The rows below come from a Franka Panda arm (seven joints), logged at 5 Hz.
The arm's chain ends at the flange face. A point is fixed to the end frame.
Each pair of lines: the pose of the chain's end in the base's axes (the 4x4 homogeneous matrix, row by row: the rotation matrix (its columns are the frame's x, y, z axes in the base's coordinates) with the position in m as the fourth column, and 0 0 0 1 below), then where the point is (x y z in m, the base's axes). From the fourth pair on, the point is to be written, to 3 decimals.
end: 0.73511 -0.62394 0.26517 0.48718; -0.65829 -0.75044 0.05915 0.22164; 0.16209 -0.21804 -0.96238 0.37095; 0 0 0 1
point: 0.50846 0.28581 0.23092
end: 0.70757 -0.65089 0.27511 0.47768; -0.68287 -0.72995 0.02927 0.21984; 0.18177 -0.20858 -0.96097 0.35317; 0 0 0 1
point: 0.50258 0.28028 0.21208
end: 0.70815 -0.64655 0.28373 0.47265; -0.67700 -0.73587 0.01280 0.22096; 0.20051 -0.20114 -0.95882 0.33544; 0 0 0 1
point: 0.49863 0.27892 0.19351
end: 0.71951 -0.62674 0.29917 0.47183; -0.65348 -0.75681 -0.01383 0.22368; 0.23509 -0.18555 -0.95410 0.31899; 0 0 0 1
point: 0.499 0.277 0.176
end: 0.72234 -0.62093 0.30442 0.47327; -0.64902 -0.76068 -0.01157 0.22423; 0.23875 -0.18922 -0.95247 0.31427; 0 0 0 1
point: 0.501 0.278 0.171
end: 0.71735 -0.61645 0.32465 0.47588; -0.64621 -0.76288 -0.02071 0.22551; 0.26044 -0.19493 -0.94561 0.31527; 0 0 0 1
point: 0.506 0.278 0.172
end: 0.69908 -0.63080 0.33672 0.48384; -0.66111 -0.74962 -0.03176 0.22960; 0.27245 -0.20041 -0.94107 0.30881; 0 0 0 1
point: 0.517 0.281 0.166
